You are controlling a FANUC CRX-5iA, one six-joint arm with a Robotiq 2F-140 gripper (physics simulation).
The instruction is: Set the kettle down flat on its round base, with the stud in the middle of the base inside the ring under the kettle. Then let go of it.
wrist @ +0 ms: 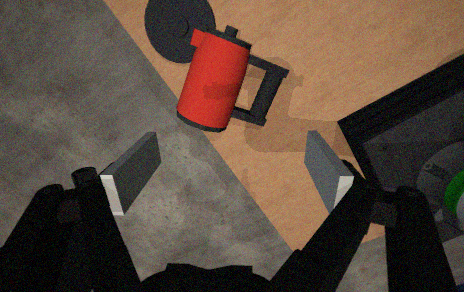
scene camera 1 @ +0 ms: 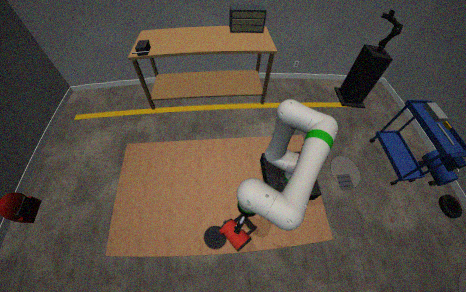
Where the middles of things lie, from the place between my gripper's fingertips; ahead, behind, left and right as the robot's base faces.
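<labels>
There is the red kettle (wrist: 218,67), and my gripper is 310 mm above it, 20 mm to the right of it and 10 mm short of it.
</labels>
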